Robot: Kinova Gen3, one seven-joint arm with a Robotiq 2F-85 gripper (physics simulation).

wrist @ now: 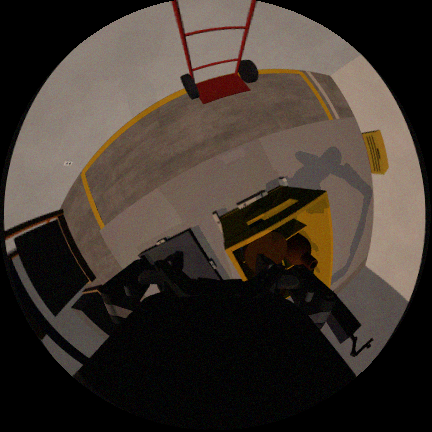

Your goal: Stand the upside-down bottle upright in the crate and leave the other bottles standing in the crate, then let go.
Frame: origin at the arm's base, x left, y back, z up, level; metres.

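Seen in the pictures: gripper, between the fingertips: (219,261).
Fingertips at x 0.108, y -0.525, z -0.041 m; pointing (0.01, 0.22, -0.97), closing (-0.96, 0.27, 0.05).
Note:
A point is followed by its place in that frame.
The yellow crate (321,235) {z -0.098, x -0.097, y -0.468 m} stands right of the middle in the wrist view, its dark near wall facing up the picture. In it a wide, round brown end (267,245) {z -0.082, x 0.035, y -0.502 m} faces up, which looks like the base of the upside-down bottle. Beside it, to the right, is a darker brown bottle (300,247) {z -0.124, x -0.058, y -0.441 m} with its neck showing. Other bottles are hidden or too dark to tell. My gripper (219,261) {z -0.041, x 0.108, y -0.525 m} is open with nothing between its fingers. Its right finger overlaps the crate and the lower edge of the round brown end in the view; its left finger is outside the crate.
A dark grey flat-topped case (182,250) {z -0.239, x 0.225, y -0.451 m} lies left of the crate, behind my left finger. A red hand truck (223,88) stands at the far side. A black bin-like object (47,265) is at far left, and a yellow sign (376,152) is on the right wall.

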